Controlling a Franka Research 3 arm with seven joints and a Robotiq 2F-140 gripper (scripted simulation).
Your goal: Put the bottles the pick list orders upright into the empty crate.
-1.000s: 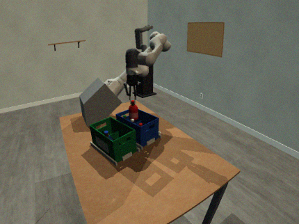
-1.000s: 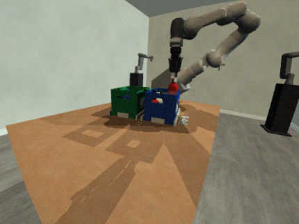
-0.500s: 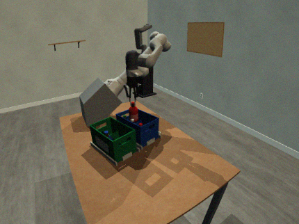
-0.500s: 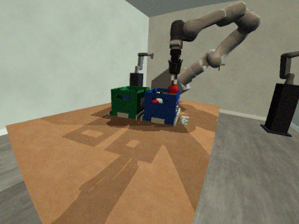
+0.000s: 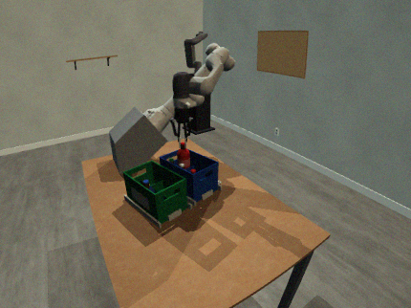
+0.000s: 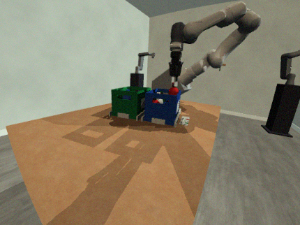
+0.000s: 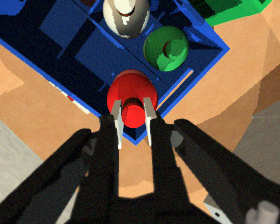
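The green bottle lies 1 cm ahead of my hand, 9 cm to the right of it and 15 cm below it. Round my hand: white bottle: 10 cm ahead, 7 cm to the right, 15 cm below; blue crate: 9 cm ahead, 3 cm to the right, 16 cm below; pick list: 9 cm ahead, 12 cm to the left, 24 cm below.
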